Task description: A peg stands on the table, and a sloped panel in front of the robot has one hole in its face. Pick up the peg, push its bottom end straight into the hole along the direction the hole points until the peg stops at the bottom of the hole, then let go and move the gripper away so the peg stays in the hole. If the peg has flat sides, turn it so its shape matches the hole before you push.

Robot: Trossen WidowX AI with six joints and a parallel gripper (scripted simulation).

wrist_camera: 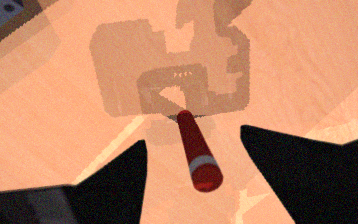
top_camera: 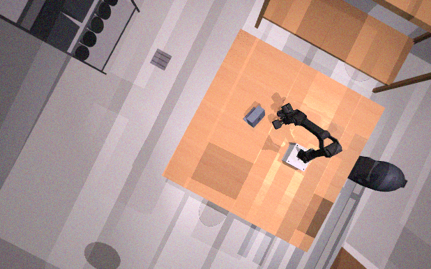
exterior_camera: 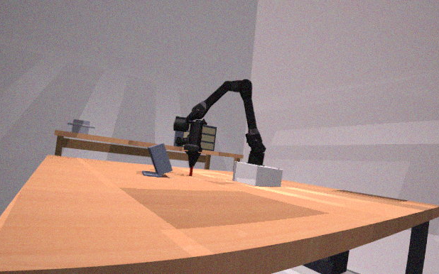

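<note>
Now: the sloped panel 18 cm ahead of my gripper tip, 7 cm to the left of it and 3 cm above it. Also, from my gripper tip: red peg (2 cm above).
</note>
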